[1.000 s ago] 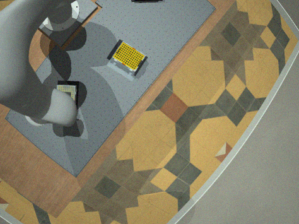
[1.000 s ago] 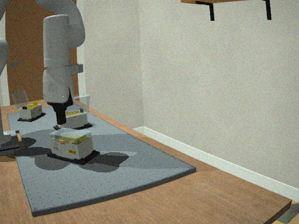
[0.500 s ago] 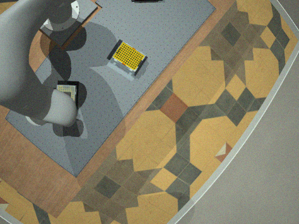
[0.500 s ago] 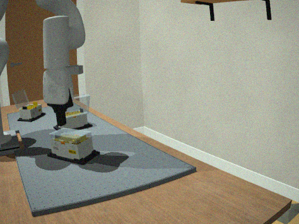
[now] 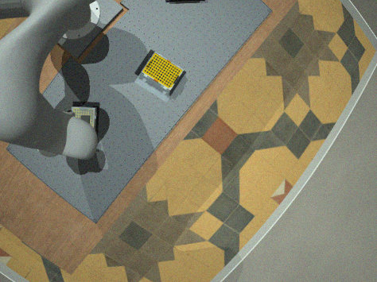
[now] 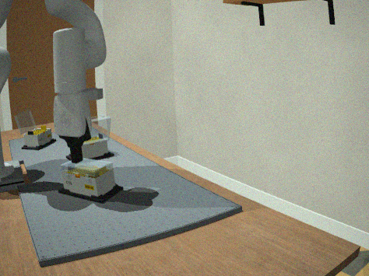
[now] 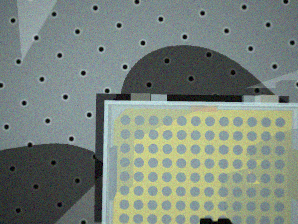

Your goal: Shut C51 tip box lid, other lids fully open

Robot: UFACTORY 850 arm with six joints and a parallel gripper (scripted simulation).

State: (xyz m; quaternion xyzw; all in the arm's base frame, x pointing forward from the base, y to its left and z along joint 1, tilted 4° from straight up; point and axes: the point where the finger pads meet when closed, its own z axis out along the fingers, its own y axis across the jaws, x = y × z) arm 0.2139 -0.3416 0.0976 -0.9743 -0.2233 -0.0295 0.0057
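Now: hand 5 cm above the clear lid, 3 cm short of it and 1 cm to the right of it.
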